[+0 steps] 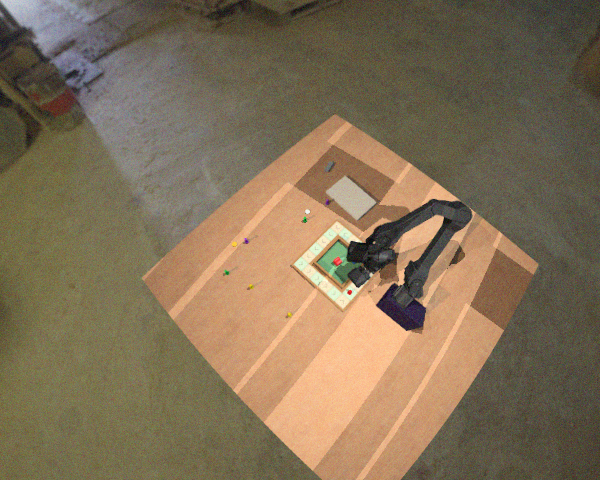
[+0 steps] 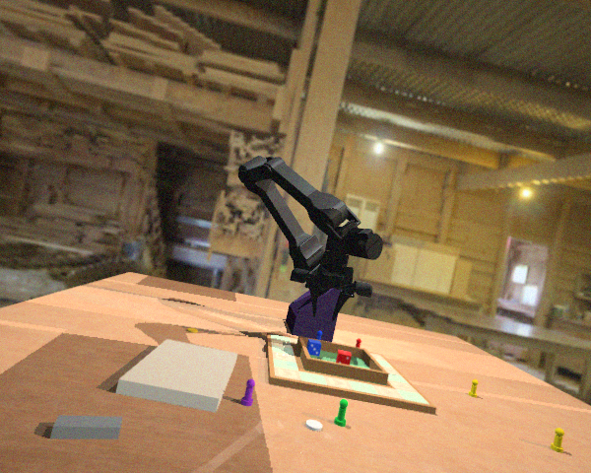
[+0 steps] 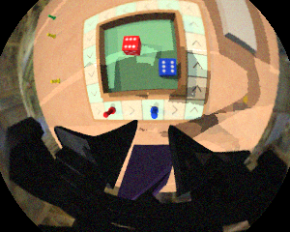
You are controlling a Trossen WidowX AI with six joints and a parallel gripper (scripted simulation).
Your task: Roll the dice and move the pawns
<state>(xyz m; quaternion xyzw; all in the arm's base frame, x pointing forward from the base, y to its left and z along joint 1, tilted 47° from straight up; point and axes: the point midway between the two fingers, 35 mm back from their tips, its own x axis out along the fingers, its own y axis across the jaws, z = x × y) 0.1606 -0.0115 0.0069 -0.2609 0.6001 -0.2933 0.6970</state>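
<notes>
Now: gripper tip 5 cm above the blue pawn. The rest, counted from my gripper tip: green tray: 11 cm ahead, 7 cm below, 3 cm to the left; then red pawn: 9 cm to the left, 5 cm below; then white flat block: 29 cm ahead, 23 cm to the right, 7 cm below.
</notes>
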